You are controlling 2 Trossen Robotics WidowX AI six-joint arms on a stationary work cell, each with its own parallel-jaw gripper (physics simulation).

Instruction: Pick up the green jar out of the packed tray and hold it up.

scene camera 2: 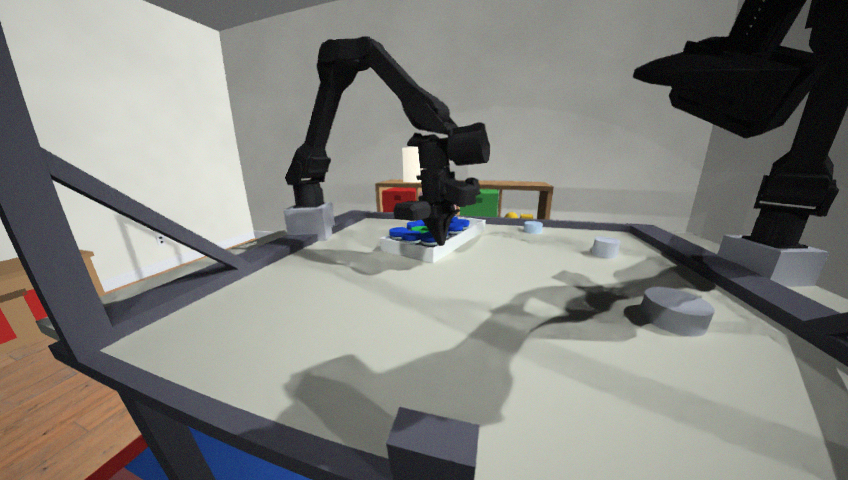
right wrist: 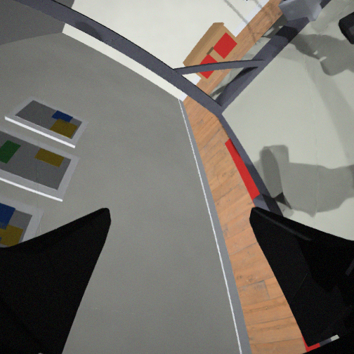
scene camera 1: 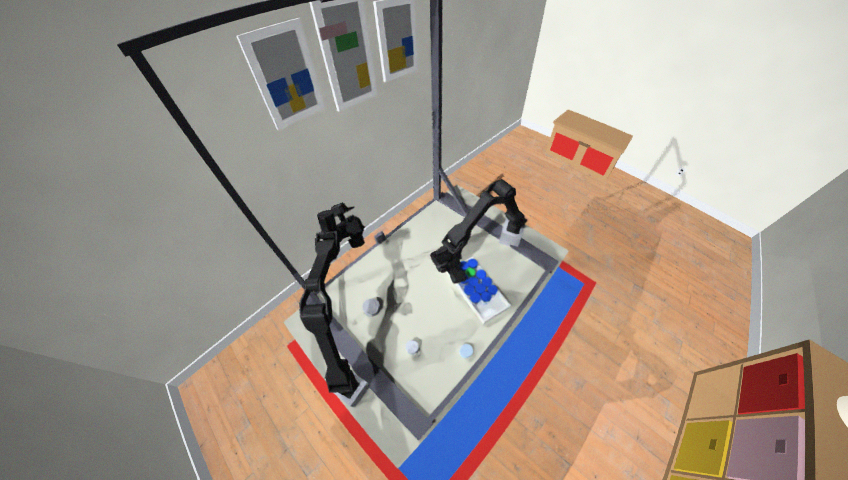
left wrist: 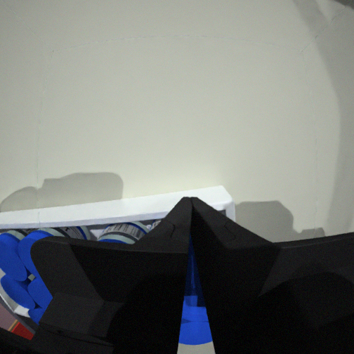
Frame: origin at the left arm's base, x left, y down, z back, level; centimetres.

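Seen in the pictures: left gripper, between the fingertips: (scene camera 2: 441, 245) (scene camera 1: 449, 274); right gripper, between the fingertips: (scene camera 1: 359, 216); left arm's base, origin of its link: (scene camera 2: 309, 205) (scene camera 1: 513, 228); right arm's base, origin of its link: (scene camera 2: 773, 242) (scene camera 1: 348, 386).
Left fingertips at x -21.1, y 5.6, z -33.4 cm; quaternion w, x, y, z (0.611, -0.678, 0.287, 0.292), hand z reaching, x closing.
Observation:
Pixels of each thing's top centre, then the offset from my left fingertips to it.
- green jar, centre of its top: (scene camera 2: 420, 228) (scene camera 1: 470, 271) dx +8.4, dy -1.5, dz +3.8 cm
- white tray, centre of its top: (scene camera 2: 438, 227) (scene camera 1: 477, 286) dx +13.9, dy +0.0, dz -1.3 cm
- grey cylinder, centre of its top: (scene camera 2: 678, 299) (scene camera 1: 370, 306) dx -25.5, dy +0.1, dz -28.1 cm
- small pale cylinder, centre of its top: (scene camera 2: 607, 239) (scene camera 1: 411, 346) dx -1.7, dy -0.4, dz -36.6 cm
- light-blue disc, centre of its top: (scene camera 2: 533, 223) (scene camera 1: 466, 350) dx +18.4, dy +0.7, dz -29.4 cm
- dark block, centre of its top: (scene camera 2: 434, 429) (scene camera 1: 379, 234) dx -40.3, dy -2.6, dz +6.1 cm
The green jar (scene camera 1: 471, 271) (scene camera 2: 420, 229) stands among several blue-lidded jars (scene camera 1: 480, 288) (scene camera 2: 458, 224) (left wrist: 12, 255) in the white tray (scene camera 1: 492, 309) (scene camera 2: 404, 249) (left wrist: 125, 209). The green jar does not show in the left wrist view, where the fingers hide part of the tray. My left gripper (scene camera 1: 457, 278) (scene camera 2: 440, 242) (left wrist: 188, 203) is shut and empty, pointing down at the tray's near end in scene camera 2, close beside the green jar. My right gripper (right wrist: 181, 215) is open and empty, raised far from the tray.
A grey cylinder (scene camera 1: 371, 306) (scene camera 2: 678, 310), a small pale cylinder (scene camera 1: 412, 346) (scene camera 2: 605, 246) and a light-blue disc (scene camera 1: 465, 350) (scene camera 2: 532, 227) stand on the table apart from the tray. A dark block (scene camera 1: 380, 236) (scene camera 2: 433, 443) is at the table's edge.

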